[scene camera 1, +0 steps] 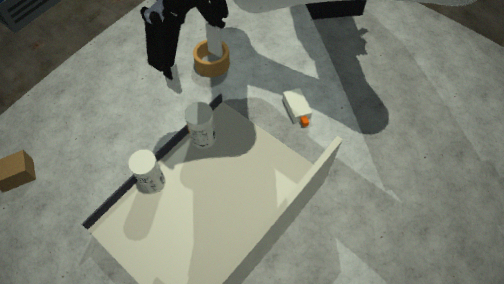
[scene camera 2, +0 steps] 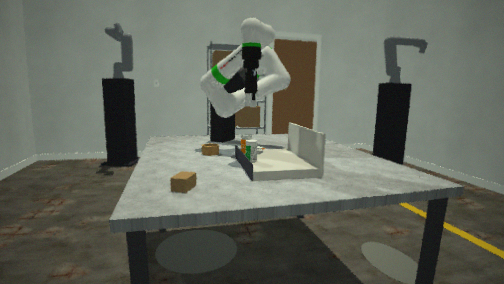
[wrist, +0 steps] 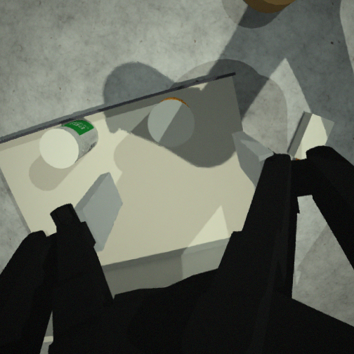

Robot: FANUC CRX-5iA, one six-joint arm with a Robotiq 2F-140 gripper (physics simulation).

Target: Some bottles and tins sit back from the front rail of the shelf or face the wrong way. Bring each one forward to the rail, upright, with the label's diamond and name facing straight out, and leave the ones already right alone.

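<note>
A white bottle with an orange label stands upright on the shelf, close behind the dark front rail. In the wrist view a thin orange edge shows on its rail side; its print is hidden. A white bottle with a green label stands upright near the rail, its green panel toward the rail. My gripper is open and empty, high above the shelf.
The shelf's upright back wall stands opposite the rail. A tan ring and a brown block sit outside the rail. A small white box with an orange end lies beside the shelf.
</note>
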